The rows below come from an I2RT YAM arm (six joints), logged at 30 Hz.
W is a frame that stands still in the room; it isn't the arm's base.
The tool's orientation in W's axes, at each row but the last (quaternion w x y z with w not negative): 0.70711, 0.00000, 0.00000, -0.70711; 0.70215, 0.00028, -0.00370, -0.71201; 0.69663, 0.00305, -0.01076, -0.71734; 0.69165, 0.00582, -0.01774, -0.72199; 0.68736, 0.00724, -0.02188, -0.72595; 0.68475, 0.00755, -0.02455, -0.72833
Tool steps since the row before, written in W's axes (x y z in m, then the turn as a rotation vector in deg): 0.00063, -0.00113, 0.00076, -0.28, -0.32, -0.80; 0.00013, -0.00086, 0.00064, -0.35, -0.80, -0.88; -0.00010, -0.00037, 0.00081, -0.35, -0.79, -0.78; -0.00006, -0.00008, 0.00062, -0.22, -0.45, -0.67; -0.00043, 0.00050, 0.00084, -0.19, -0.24, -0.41; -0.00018, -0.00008, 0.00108, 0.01, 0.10, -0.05
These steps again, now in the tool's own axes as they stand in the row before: 0.00113, 0.00063, 0.00076, 0.32, -0.28, -0.80; 0.00086, 0.00015, 0.00064, 0.80, -0.34, -0.88; 0.00038, -0.00007, 0.00081, 0.79, -0.34, -0.78; 0.00009, -0.00004, 0.00062, 0.45, -0.22, -0.67; -0.00046, -0.00042, 0.00087, 0.24, -0.19, -0.41; 0.00012, -0.00012, 0.00108, -0.10, 0.00, -0.05
